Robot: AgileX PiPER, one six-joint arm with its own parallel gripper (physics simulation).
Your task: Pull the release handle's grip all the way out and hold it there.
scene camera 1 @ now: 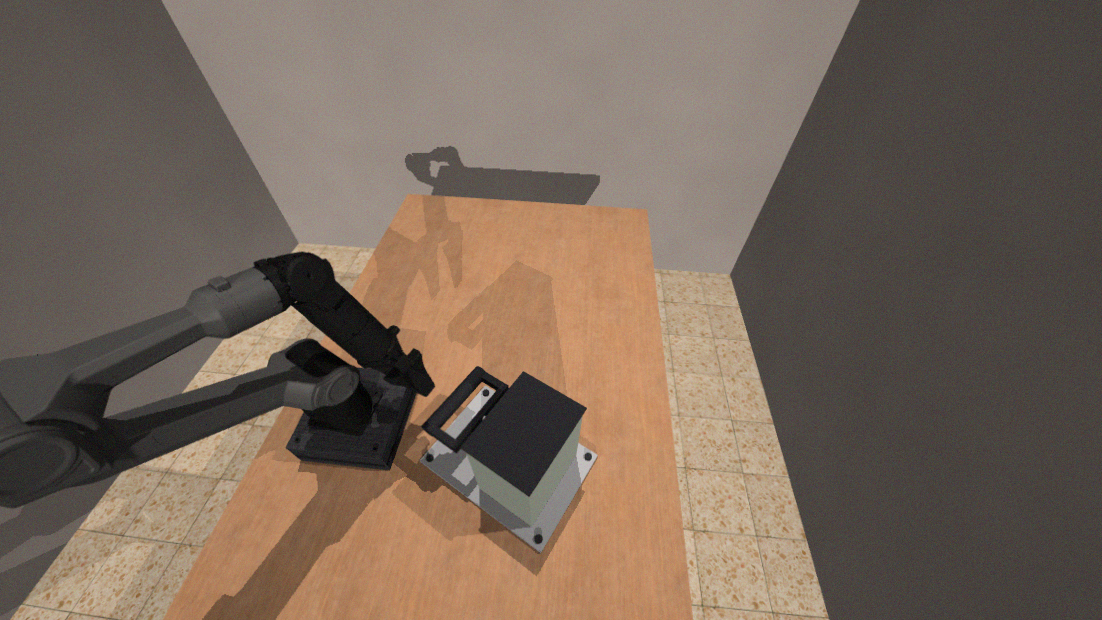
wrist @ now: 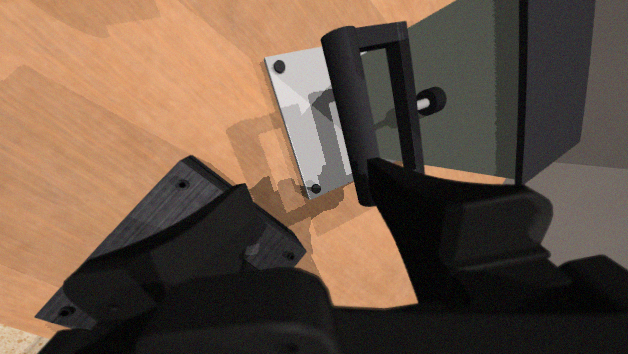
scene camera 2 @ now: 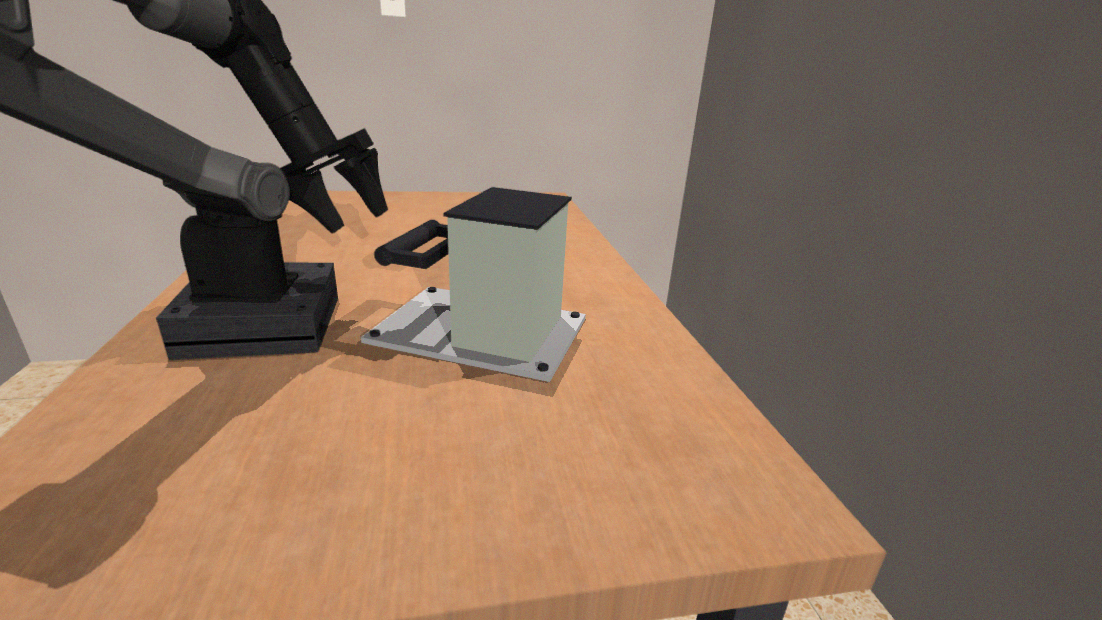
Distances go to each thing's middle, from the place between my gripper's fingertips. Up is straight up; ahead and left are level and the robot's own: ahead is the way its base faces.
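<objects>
The grey plate [scene camera 2: 422, 326] is what I'm measuring from here: my gripper is 120 mm above it, 150 mm short of it, and 40 mm to the left of it.
</objects>
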